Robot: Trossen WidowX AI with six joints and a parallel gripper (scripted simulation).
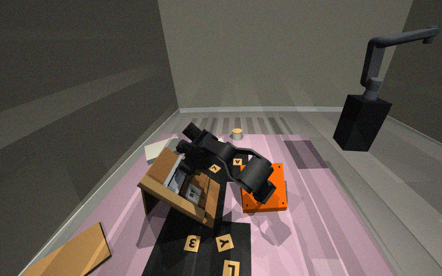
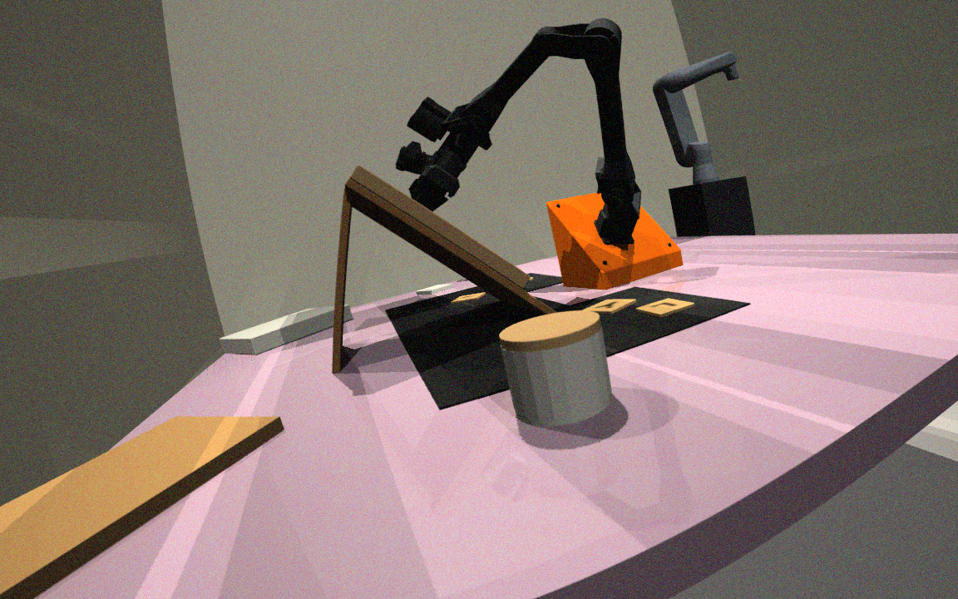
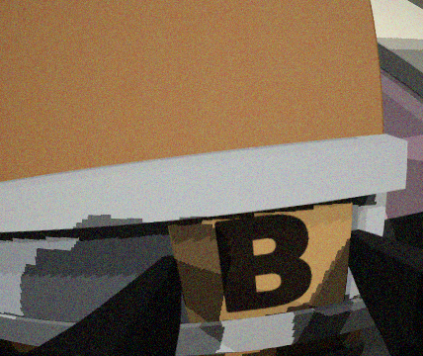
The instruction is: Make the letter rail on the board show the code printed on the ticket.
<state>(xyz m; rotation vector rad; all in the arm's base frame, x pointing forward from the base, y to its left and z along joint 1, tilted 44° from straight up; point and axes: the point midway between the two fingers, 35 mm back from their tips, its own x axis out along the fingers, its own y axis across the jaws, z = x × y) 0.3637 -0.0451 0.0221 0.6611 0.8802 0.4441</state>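
The white ticket is 90 mm to the left of my gripper tip, 70 mm below it and 70 mm behind it. Round my gripper tip: black mat (180 mm below, 170 mm behind, 30 mm to the left); then b tile (right at my gripper tip); then 7 tile (180 mm to the right, 170 mm below, 100 mm behind).
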